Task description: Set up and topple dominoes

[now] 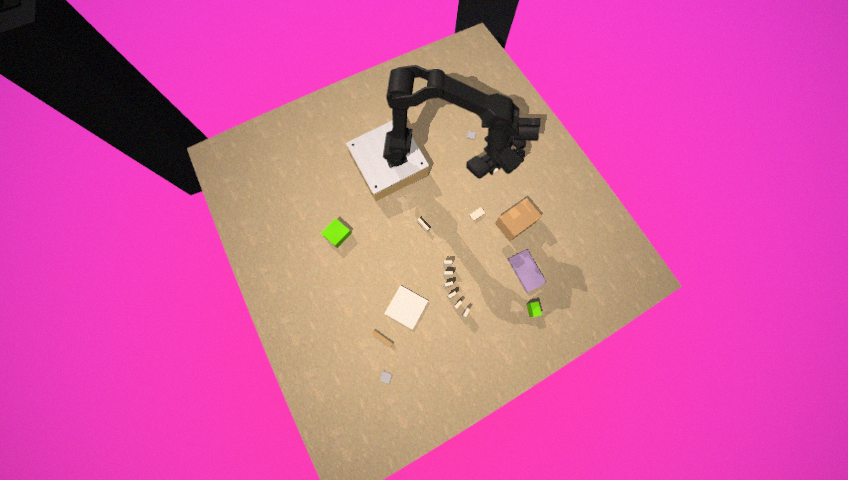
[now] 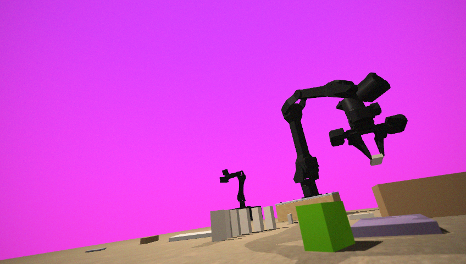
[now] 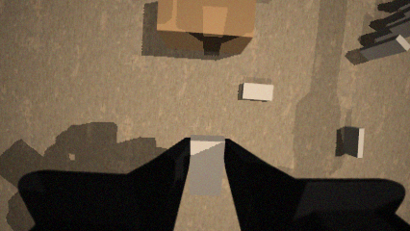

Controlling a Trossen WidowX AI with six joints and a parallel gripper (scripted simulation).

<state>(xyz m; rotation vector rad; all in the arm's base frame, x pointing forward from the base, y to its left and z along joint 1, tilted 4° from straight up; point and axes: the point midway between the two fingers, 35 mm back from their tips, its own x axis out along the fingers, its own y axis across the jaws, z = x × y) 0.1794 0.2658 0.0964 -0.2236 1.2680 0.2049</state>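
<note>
My gripper tip is now 150 mm short of the orange box, 110 mm above it and 50 mm to the right of it. The rest, counted from my gripper tip: white tile (400 mm to the right, 280 mm ahead, 130 mm below); then purple slab (310 mm ahead, 130 mm below, 10 mm to the left); then small green cube (440 mm ahead, 120 mm below, 30 mm to the right).
</note>
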